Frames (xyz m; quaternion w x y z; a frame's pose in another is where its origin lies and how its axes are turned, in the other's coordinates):
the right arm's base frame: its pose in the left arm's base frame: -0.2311 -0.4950 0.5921 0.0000 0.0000 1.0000 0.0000
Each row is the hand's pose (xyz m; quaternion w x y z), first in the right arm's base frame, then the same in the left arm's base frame.
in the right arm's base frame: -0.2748 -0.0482 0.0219 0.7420 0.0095 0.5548 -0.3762
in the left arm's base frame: 0.0437 -0.5432 0.5702 0.5548 0.3762 -0.7420 0.0095
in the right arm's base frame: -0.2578 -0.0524 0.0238 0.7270 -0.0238 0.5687 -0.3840
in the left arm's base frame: 0.0267 -0.5474 0.5683 0.5687 0.3840 -0.7270 -0.0238
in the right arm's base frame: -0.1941 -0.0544 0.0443 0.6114 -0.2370 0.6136 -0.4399
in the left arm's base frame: -0.0370 -0.5494 0.5478 0.6136 0.4399 -0.6114 -0.2370
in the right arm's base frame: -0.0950 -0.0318 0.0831 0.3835 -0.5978 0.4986 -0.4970
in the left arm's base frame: -0.1361 -0.5268 0.5090 0.4986 0.4970 -0.3835 -0.5978
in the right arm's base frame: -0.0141 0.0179 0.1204 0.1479 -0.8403 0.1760 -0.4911
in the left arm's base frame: -0.2170 -0.4771 0.4717 0.1760 0.4911 -0.1479 -0.8402
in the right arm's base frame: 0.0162 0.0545 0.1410 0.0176 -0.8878 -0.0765 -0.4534
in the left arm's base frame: -0.2473 -0.4405 0.4511 0.0765 -0.4534 0.0176 0.8878
